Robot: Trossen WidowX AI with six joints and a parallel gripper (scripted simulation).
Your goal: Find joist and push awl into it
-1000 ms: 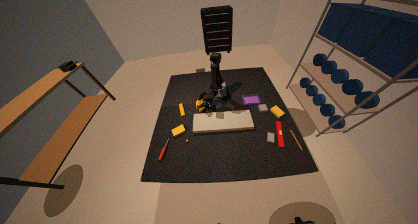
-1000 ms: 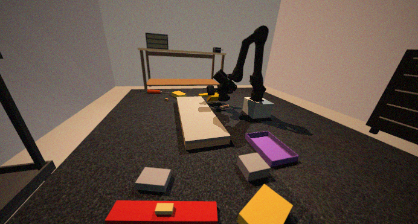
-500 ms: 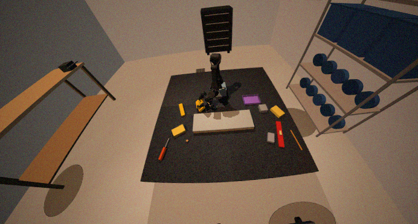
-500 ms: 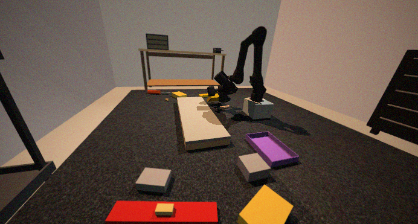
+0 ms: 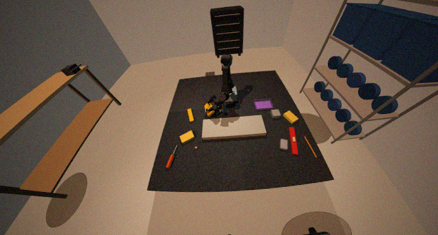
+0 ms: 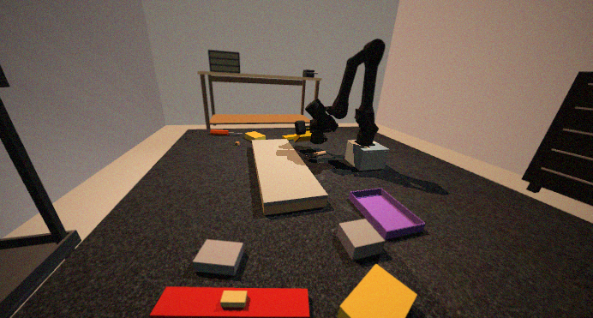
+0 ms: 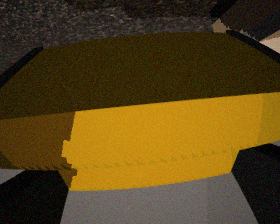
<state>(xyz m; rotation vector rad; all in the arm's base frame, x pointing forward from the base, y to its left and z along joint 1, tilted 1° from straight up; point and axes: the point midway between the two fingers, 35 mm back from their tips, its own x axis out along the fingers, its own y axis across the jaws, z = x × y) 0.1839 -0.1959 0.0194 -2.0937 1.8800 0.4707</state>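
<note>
Right now my gripper tip is 110 mm to the right of the awl and 90 mm above it. The rest, counted from my gripper tip: purple tray: 20 mm behind, 540 mm to the left, 90 mm below; then stud finder: 10 mm ahead, 10 mm below; then square indicator window: 30 mm ahead.
</note>
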